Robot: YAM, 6 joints.
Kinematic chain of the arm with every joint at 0, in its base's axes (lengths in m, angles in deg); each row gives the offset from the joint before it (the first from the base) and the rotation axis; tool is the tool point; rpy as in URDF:
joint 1: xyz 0 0 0.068 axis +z
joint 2: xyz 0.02 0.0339 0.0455 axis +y
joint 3: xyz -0.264 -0.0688 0 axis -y
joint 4: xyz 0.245 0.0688 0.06 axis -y
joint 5: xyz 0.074 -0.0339 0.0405 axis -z
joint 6: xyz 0.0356 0 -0.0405 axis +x
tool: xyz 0 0 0 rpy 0 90 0
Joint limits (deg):
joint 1: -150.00..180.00
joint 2: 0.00..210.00
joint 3: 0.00..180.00
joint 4: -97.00..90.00
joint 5: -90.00..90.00
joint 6: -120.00..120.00
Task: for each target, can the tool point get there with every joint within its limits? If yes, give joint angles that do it. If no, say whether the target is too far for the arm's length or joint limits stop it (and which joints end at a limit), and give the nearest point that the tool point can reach.
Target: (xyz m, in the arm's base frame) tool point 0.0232 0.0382 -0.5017
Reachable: no: joint limits stop it (at a limit: joint 2) | nearest point 0.0560 0.0923 -0.3519 | short by 0.163 m
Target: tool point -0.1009 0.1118 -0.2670
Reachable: yes | joints 134.02 189.62 62.07 22.69 8.31 66.19
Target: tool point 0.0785 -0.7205 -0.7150
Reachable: no: too far | nearest point 0.0490 -0.4502 -0.3172 | short by 0.482 m
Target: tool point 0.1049 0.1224 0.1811
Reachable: yes | joints 60.35 71.57 36.50 -63.21 59.39 -20.14
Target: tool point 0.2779 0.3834 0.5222
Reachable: yes | joints 50.63 132.89 158.12 11.10 -52.85 9.12
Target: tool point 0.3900 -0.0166 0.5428
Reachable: yes | joints -2.27 106.78 112.03 54.22 1.82 -92.40
